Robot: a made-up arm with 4 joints.
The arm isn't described. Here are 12 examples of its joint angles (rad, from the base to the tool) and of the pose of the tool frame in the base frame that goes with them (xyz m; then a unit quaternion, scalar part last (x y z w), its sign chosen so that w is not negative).
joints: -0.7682 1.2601 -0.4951 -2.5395
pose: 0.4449 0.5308 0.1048 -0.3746 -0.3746 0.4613 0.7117
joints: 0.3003 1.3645 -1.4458 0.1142
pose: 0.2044 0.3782 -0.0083 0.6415 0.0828 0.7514 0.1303
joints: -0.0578 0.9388 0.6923 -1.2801
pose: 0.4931 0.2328 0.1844 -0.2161 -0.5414 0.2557 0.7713
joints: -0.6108 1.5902 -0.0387 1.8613
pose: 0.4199 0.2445 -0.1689 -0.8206 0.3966 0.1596 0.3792
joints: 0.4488 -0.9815 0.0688 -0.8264
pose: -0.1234 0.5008 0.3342 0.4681 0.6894 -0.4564 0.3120
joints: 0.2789 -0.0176 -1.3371 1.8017
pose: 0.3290 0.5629 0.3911 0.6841 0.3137 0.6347 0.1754
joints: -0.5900 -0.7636 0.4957 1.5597
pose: 0.0743 -0.2742 0.3889 -0.0341 0.4825 -0.6044 0.6330
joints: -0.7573 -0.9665 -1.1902 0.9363
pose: -0.0587 0.0270 0.5699 0.0062 -0.3677 0.9295 0.0280
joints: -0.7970 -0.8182 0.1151 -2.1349
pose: 0.0940 -0.1584 0.6795 -0.5103 -0.5825 -0.4254 0.4683
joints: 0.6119 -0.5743 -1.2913 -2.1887
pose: 0.3268 0.6274 0.1488 0.8129 0.2964 -0.2226 0.4492
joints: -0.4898 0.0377 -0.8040 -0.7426
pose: 0.2412 0.2975 0.4015 -0.2610 -0.6573 0.6899 0.1544
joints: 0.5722 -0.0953 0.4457 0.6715
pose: 0.1387 0.2640 0.4266 -0.2210 0.5073 -0.8040 0.2178
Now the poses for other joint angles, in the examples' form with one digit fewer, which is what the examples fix.
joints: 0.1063 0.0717 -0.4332 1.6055
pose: 0.341 0.252 0.559 -0.654 0.109 -0.724 0.191
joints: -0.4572 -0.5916 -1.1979 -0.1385
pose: 0.092 0.243 0.440 -0.321 -0.404 0.857 0.022
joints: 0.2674 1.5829 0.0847 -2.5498
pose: 0.449 0.217 -0.288 -0.655 0.082 0.442 0.608
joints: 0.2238 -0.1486 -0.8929 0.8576
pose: 0.148 0.415 0.469 -0.302 0.042 -0.952 0.026
